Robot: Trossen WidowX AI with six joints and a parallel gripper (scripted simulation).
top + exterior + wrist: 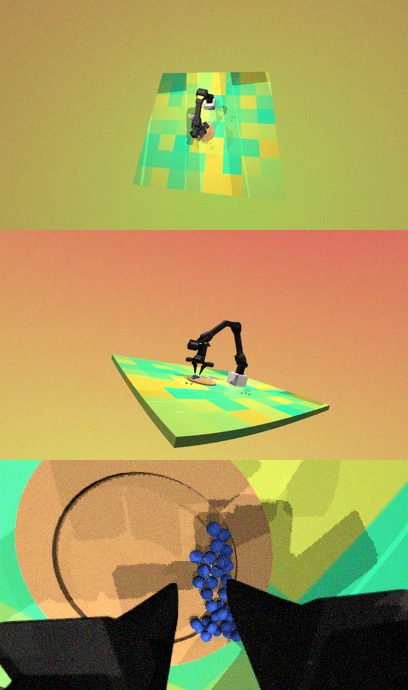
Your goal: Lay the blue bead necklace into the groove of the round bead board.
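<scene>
My gripper tip is now 3 cm to the right of the round bead board, 3 cm above it and 2 cm past it. From my gripper tip the other things lie so: flat grey piece (20 cm behind, 7 cm to the right, 4 cm below).
</scene>
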